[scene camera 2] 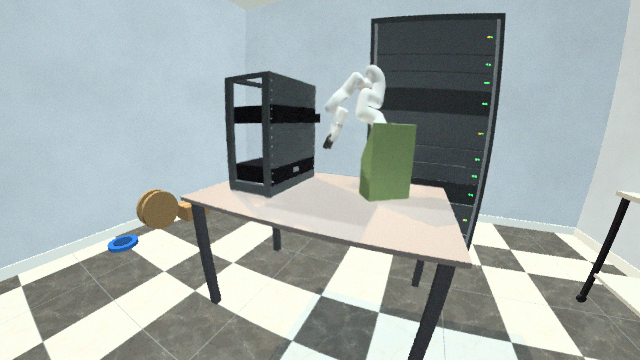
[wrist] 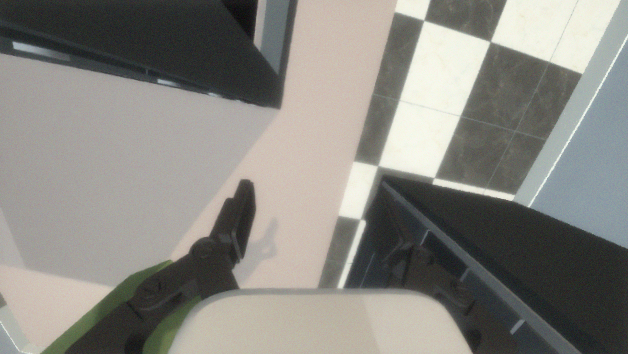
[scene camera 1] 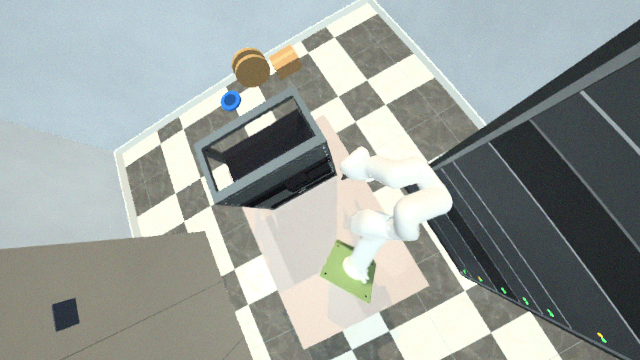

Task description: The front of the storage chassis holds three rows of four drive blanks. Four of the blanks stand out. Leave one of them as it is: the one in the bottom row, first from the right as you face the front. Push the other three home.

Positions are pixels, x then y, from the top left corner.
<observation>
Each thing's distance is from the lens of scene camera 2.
rack frame point(scene camera 2: 287, 113): 117 cm
</observation>
